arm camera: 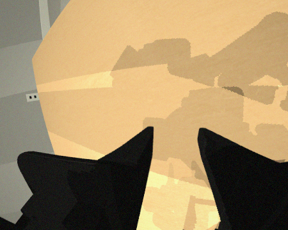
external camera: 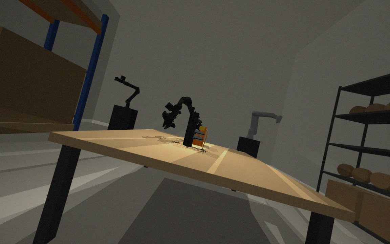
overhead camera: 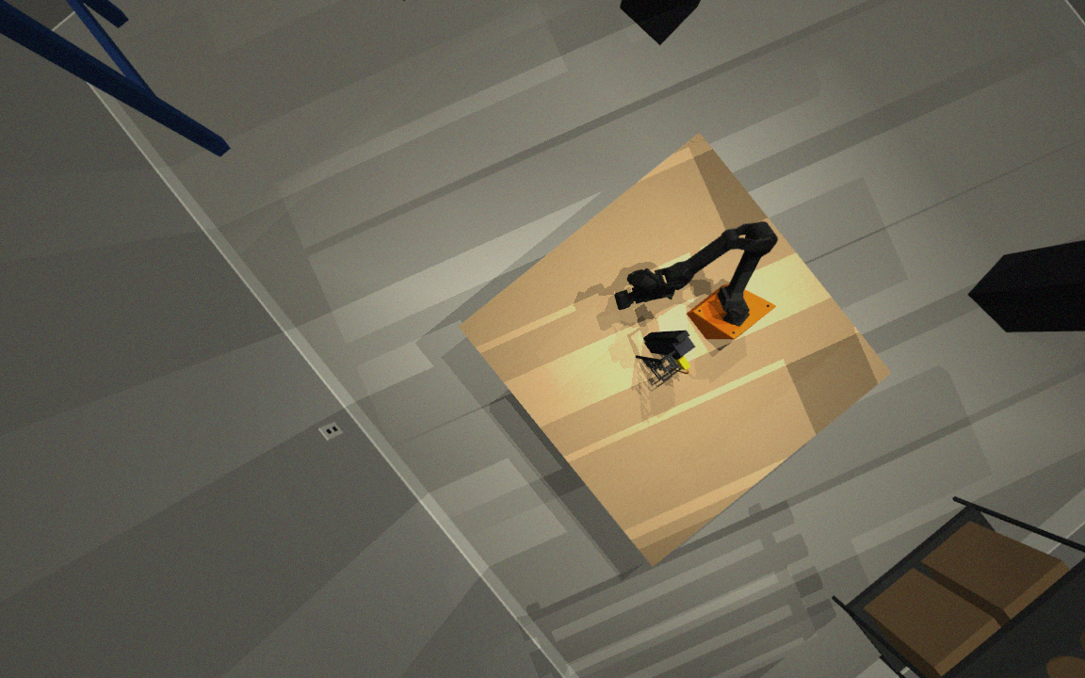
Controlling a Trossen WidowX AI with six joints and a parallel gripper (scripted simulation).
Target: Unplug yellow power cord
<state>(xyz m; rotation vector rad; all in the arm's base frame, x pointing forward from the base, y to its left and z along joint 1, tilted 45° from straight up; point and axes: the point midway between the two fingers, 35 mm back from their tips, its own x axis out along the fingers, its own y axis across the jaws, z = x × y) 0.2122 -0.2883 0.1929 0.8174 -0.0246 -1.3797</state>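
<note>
Now: gripper tip 30 mm short of the yellow plug, 300 mm to the right of it and 90 mm below it.
</note>
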